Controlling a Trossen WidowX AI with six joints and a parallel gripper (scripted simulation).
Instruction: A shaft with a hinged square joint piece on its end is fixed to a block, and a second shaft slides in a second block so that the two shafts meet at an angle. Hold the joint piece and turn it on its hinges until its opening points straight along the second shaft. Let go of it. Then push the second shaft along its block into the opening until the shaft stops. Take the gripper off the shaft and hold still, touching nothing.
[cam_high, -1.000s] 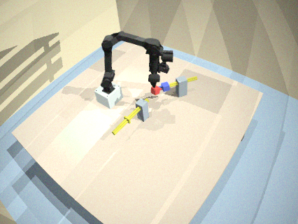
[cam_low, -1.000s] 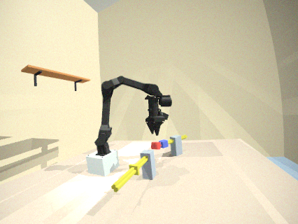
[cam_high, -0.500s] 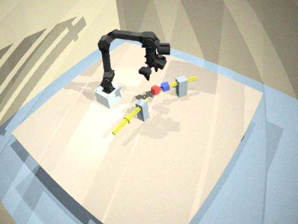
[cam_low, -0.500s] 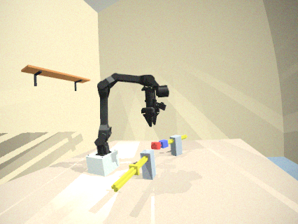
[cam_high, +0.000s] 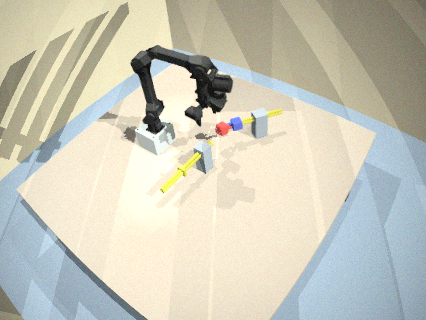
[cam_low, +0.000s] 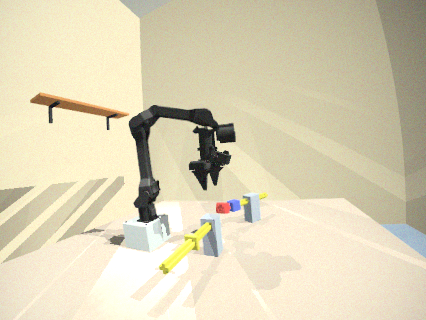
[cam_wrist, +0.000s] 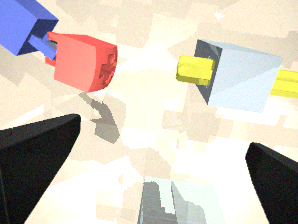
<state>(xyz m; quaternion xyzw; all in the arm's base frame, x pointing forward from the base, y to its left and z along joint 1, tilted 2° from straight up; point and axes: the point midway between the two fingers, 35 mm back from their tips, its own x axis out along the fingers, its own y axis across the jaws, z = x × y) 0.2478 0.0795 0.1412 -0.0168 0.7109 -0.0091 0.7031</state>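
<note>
Now: the red joint piece 100 mm below my gripper tip, 80 mm to the left of it and 10 mm ahead of it.
</note>
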